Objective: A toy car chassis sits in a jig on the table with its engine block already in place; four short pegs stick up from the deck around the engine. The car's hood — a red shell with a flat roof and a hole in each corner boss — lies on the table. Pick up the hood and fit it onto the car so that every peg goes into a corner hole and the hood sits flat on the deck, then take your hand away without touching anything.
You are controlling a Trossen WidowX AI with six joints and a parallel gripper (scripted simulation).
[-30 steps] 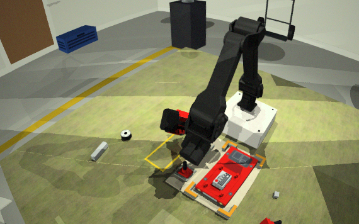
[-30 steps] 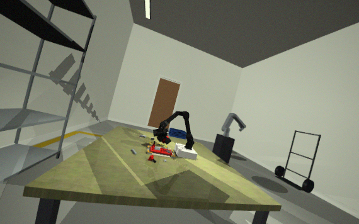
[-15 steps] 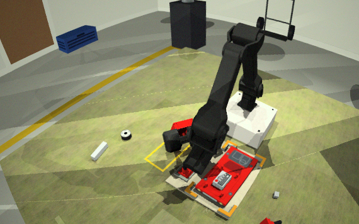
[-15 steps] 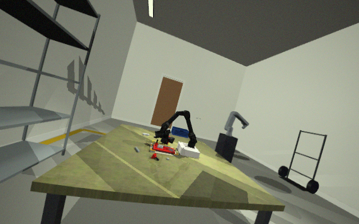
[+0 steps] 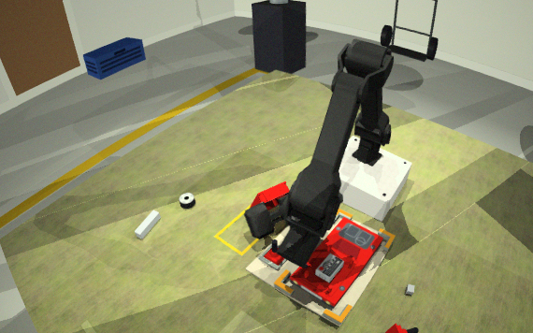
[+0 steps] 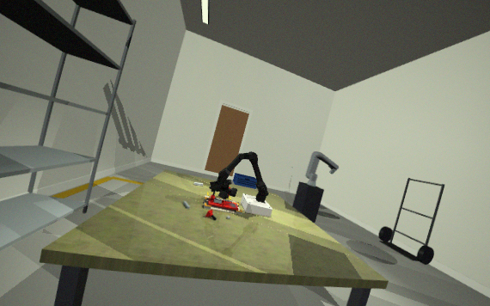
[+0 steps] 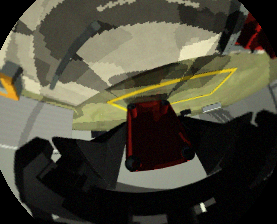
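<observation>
Now: gripper tip 1 cm below the red hood. The rest, counted from my gripper tip: white-grey engine block 21 cm to the left, 6 cm ahead, 1 cm below; then black post 9 cm to the left, 9 cm ahead; then black ring 18 cm to the right, 10 cm ahead, 3 cm below.
</observation>
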